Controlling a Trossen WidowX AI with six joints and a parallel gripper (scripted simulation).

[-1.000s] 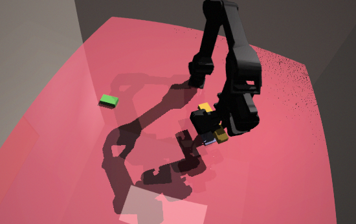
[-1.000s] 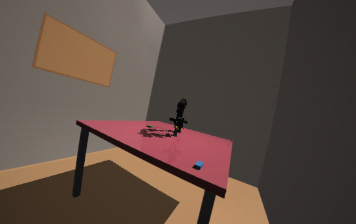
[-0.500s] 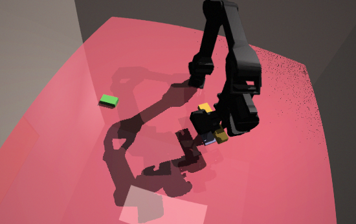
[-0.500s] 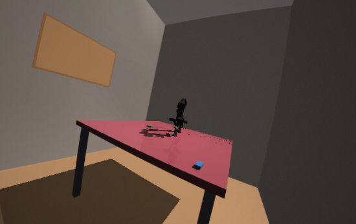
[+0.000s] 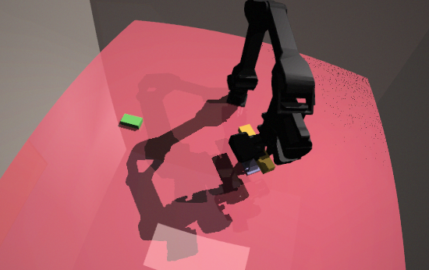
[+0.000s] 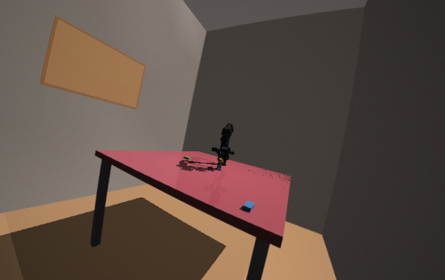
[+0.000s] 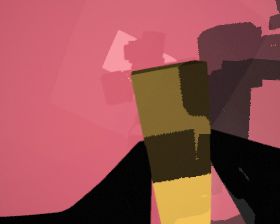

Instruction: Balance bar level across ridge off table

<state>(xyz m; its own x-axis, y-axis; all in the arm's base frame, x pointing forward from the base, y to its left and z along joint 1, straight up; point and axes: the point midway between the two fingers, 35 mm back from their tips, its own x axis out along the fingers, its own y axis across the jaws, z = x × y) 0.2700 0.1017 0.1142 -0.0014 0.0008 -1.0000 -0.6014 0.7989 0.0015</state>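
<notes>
Now: the bar 2 cm behind my gripper tip and 2 cm to the right of it. Round my gripper tip: blue block: 47 cm ahead, 40 cm to the left, 7 cm below; then green block: 6 cm behind, 40 cm to the right, 7 cm below.
</notes>
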